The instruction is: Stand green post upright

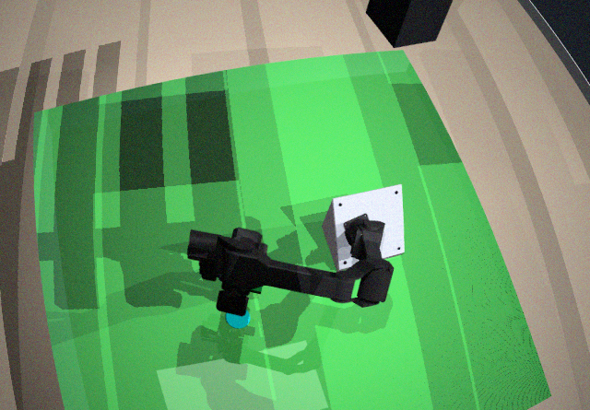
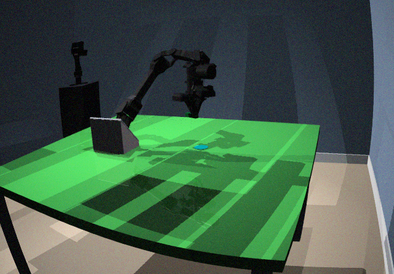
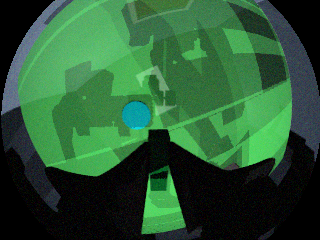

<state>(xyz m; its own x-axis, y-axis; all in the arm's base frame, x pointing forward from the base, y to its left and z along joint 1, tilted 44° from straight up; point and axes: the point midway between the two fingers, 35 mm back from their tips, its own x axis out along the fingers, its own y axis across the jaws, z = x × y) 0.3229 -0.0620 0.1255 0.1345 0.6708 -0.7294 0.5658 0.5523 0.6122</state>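
The cyan circle is 1 cm ahead of my gripper tip, 4 cm to the left of it and 14 cm below it. Also, from my gripper tip: green post 2 cm behind, 1 cm to the left.
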